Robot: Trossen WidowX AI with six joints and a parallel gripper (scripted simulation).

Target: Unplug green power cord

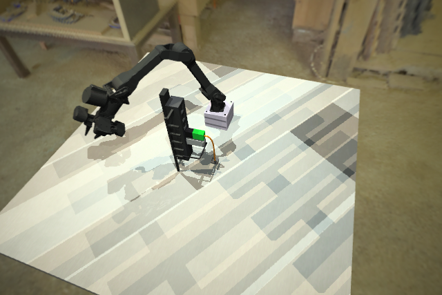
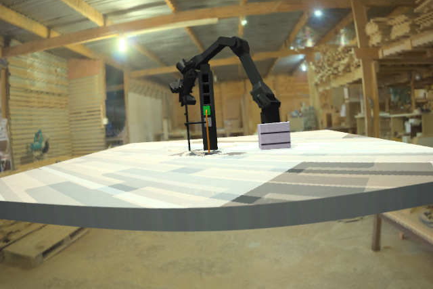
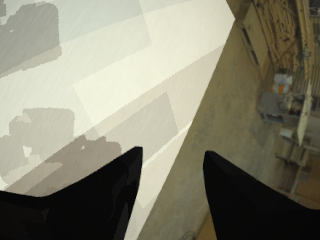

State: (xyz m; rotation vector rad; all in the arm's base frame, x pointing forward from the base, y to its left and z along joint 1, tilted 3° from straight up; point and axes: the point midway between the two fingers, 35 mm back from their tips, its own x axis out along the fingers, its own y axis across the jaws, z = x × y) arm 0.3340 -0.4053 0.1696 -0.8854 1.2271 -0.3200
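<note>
Now: gripper tip 110 mm past the green plug, 380 mm to the right of it and 50 mm above it.
</note>
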